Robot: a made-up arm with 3 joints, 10 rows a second.
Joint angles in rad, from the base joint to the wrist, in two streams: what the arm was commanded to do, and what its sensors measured. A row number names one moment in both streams.
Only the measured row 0 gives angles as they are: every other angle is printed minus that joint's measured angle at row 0.
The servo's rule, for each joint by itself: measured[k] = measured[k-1] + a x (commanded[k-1-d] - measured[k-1]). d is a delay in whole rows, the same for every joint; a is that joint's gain. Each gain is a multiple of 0.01, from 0.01 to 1. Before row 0 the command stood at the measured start. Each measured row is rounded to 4 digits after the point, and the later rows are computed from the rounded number. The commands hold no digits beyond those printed.
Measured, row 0:
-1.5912, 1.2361, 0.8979
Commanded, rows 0 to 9:
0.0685, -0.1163, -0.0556
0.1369, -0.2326, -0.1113
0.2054, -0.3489, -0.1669
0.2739, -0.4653, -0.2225
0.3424, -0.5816, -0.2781
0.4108, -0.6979, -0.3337
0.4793, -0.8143, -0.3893
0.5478, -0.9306, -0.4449
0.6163, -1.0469, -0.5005
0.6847, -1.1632, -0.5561
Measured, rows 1 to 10:
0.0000, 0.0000, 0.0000
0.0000, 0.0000, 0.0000
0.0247, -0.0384, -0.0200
0.0651, -0.1025, -0.0529
0.1156, -0.1838, -0.0939
0.1726, -0.2767, -0.1402
0.2337, -0.3773, -0.1898
0.2975, -0.4831, -0.2416
0.3629, -0.5924, -0.2948
0.4295, -0.7040, -0.3488
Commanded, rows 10 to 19:
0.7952, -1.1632, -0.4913
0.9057, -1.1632, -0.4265
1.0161, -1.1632, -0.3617
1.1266, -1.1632, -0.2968
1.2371, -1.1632, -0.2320
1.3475, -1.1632, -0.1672
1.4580, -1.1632, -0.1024
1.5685, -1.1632, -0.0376
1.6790, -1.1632, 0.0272
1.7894, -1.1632, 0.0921
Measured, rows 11 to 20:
0.4967, -0.8172, -0.4034
0.5644, -0.9314, -0.4584
0.6475, -1.0079, -0.4702
0.7405, -1.0591, -0.4545
0.8397, -1.0935, -0.4211
0.9430, -1.1165, -0.3764
1.0489, -1.1319, -0.3244
1.1564, -1.1422, -0.2678
1.2650, -1.1491, -0.2083
1.3743, -1.1538, -0.1468

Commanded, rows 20 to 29:
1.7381, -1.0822, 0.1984
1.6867, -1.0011, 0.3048
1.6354, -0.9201, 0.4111
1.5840, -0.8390, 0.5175
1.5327, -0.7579, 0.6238
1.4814, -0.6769, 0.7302
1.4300, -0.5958, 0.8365
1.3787, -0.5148, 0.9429
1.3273, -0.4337, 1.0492
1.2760, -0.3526, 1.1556
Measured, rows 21 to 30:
1.4840, -1.1569, -0.0842
1.5939, -1.1590, -0.0207
1.6458, -1.1337, 0.0582
1.6605, -1.0899, 0.1470
1.6515, -1.0339, 0.2421
1.6272, -0.9696, 0.3412
1.5932, -0.8997, 0.4429
1.5530, -0.8262, 0.5463
1.5087, -0.7502, 0.6508
1.4619, -0.6725, 0.7560

